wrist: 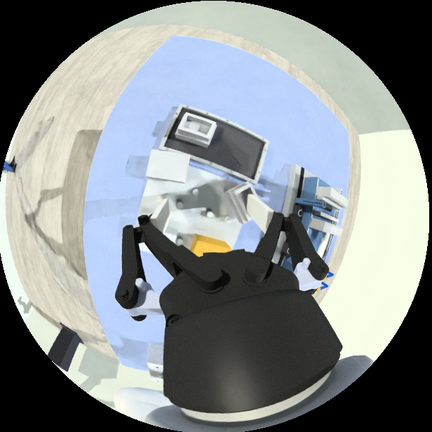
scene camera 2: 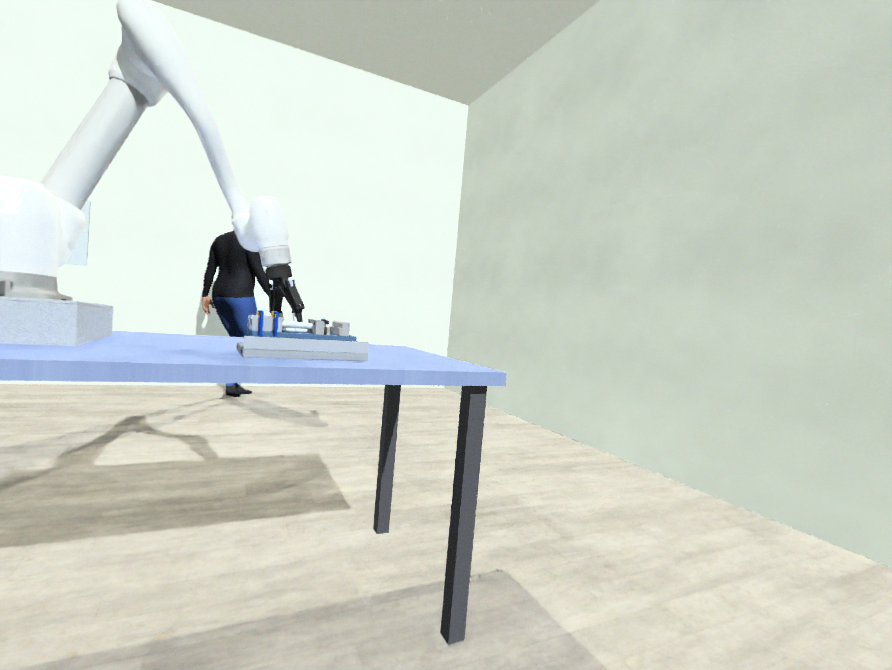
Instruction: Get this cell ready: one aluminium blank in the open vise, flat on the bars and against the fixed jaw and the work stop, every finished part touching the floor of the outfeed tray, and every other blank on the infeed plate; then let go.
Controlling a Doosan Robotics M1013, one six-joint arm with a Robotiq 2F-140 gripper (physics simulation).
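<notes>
My gripper [scene camera 2: 287,315] [wrist: 208,204] is wide open above the white infeed plate [wrist: 200,175], with no part gripped. A pale flat blank [wrist: 168,166] lies at the plate's upper left corner in the wrist view. A grey pocketed part [wrist: 242,201] stands tilted near the plate's right edge, beside the right fingertip and partly hidden by it. Another pocketed part [wrist: 195,129] sits in the left of the dark-floored outfeed tray [wrist: 261,172]. The blue vise [wrist: 309,192] is at the right; I cannot tell whether a blank lies between its pale jaws.
Several short pins rise from the infeed plate. A yellow-orange block [wrist: 210,245] lies at its near side, partly behind the gripper. Blue and orange pieces [wrist: 324,281] stand beyond the right finger. A person [scene camera 2: 234,277] stands behind the blue table [scene camera 2: 173,349].
</notes>
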